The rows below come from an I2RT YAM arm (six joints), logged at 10 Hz.
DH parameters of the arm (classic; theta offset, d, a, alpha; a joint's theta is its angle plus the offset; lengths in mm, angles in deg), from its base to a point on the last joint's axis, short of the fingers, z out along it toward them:
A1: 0 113.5 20 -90
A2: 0 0 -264 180
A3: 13.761 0 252.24 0
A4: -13.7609 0 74 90
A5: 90 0 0 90
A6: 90 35.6 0 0
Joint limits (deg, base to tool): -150..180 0..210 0..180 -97..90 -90..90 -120..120
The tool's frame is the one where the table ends.
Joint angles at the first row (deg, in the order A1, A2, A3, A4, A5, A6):
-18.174, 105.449, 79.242, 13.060, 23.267, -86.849
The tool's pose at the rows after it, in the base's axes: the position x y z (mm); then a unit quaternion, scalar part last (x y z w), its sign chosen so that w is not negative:
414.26 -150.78 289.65 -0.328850 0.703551 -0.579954 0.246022
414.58 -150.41 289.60 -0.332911 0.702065 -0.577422 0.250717
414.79 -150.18 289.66 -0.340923 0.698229 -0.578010 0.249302
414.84 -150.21 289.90 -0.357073 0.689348 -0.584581 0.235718
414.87 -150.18 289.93 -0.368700 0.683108 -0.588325 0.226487
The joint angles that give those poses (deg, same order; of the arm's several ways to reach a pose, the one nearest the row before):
-18.174, 105.449, 79.243, 13.234, 23.245, -86.870
-18.174, 105.450, 79.242, 13.235, 22.458, -86.870
-18.174, 105.448, 79.242, 13.278, 21.955, -87.788
-18.174, 105.450, 79.244, 13.408, 21.977, -90.564
-18.174, 105.449, 79.242, 13.432, 21.911, -92.466

